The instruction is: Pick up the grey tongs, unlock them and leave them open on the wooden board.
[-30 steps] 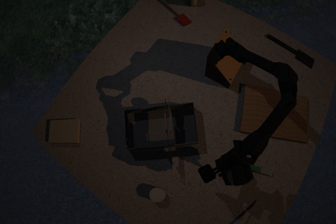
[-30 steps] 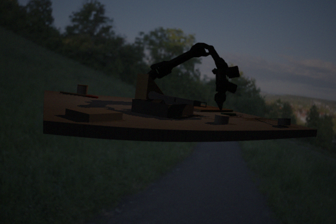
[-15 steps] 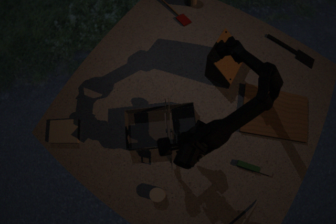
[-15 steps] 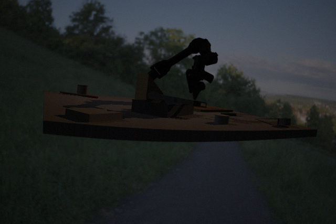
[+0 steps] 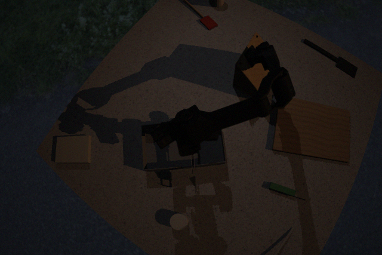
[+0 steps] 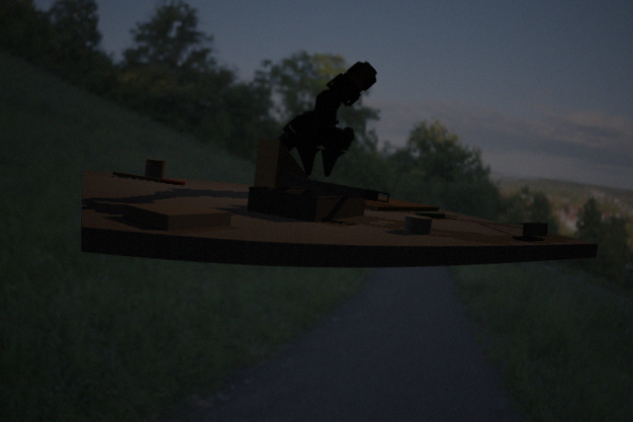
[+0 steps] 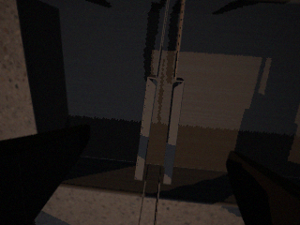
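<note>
Now: the roasting tin 3 cm ahead of my gripper tip, 2 cm to the right of it and 7 cm below it. The rest, counted from my gripper tip: red spatula (54 cm behind, 40 cm to the right, 9 cm below); tan block (37 cm ahead, 39 cm to the right, 8 cm below); wooden board (36 cm behind, 37 cm to the left, 9 cm below).
</note>
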